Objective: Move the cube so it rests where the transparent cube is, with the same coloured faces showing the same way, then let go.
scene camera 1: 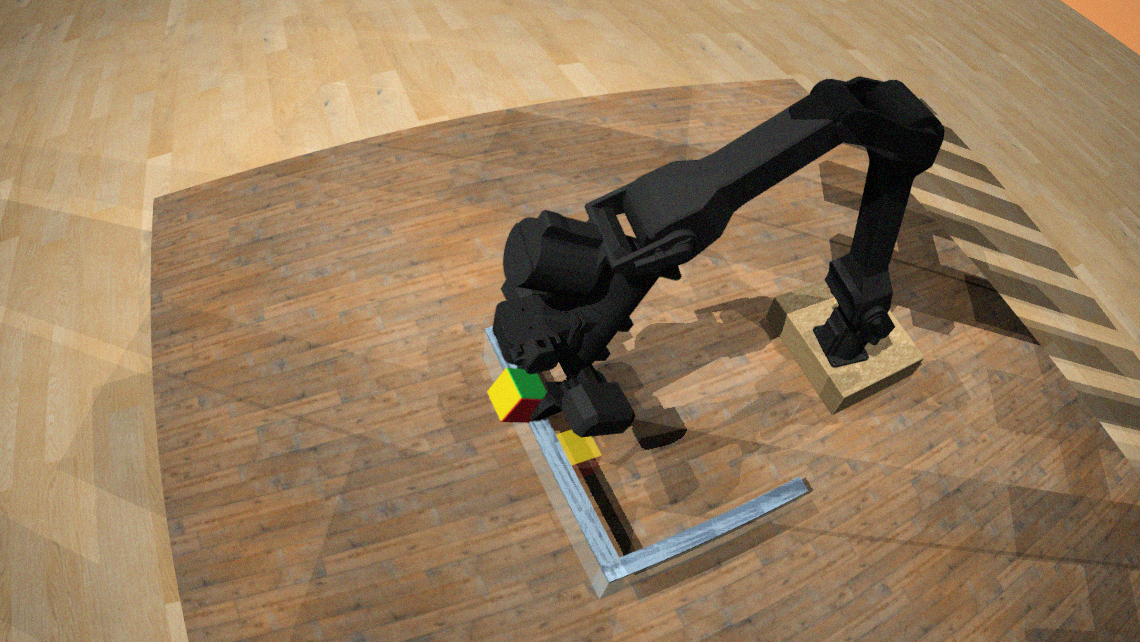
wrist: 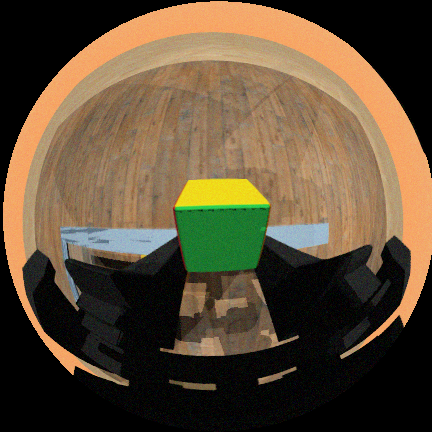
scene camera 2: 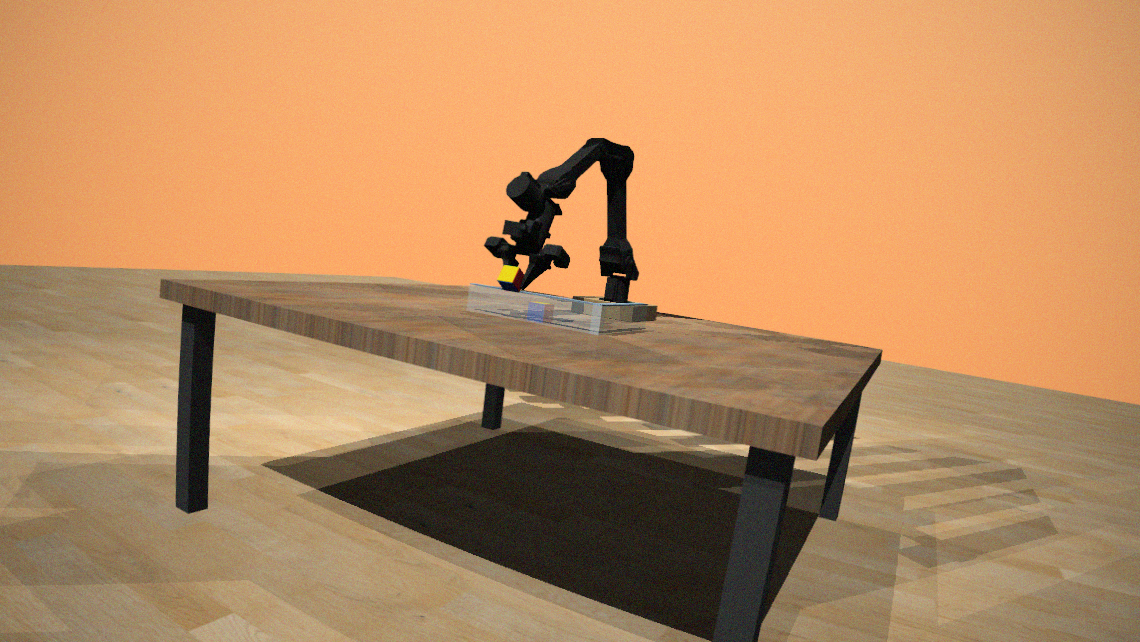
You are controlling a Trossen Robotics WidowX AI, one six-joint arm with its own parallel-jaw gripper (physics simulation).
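Seen in the pictures: gripper, fingertip midpoint: (scene camera 1: 526, 402) (wrist: 218, 236) (scene camera 2: 513, 287); arm's base, origin of the base link: (scene camera 1: 840, 344) (scene camera 2: 615, 301).
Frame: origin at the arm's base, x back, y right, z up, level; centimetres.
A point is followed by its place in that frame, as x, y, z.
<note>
The cube (scene camera 1: 510, 394) @[-43.8, -2.7, 6.0] (scene camera 2: 508, 276) @[-44.7, -2.6, 4.7] (wrist: 221, 240) @[-41.9, -1.7, 6.0] is solid and tilted. Yellow, green and red faces show in scene camera 1; yellow, red and dark blue in scene camera 2; green faces the wrist camera, with yellow beyond it. My gripper (scene camera 1: 535, 392) @[-41.7, -1.6, 2.3] (scene camera 2: 516, 277) @[-41.7, -1.6, 2.3] (wrist: 218, 236) @[-41.7, -1.6, 2.3] is shut on the cube and holds it off the table, near the top of the long wall. The transparent cube (scene camera 1: 579, 448) (scene camera 2: 540, 311) is low on the arm's side of that wall, yellow on top and bluish toward scene camera 2. In the wrist view a sliver of its yellow shows beside the left finger.
A see-through L-shaped wall with a light blue top (scene camera 1: 564, 480) @[-40.1, -10.9, 1.9] (scene camera 2: 494, 299) @[-42.9, 2.2, -0.7] (wrist: 115, 241) @[-39.8, -10.2, 1.8] stands on the table (scene camera 1: 319, 319) @[-63.9, 18.8, -4.1] (scene camera 2: 358, 319) @[-80.9, -3.0, -4.2] (wrist: 210, 125) @[-55.9, -4.2, -4.2]. Its short arm runs right from the corner in scene camera 1. The arm's base stands on a tan block (scene camera 1: 873, 382) @[2.1, -6.7, 0.0].
</note>
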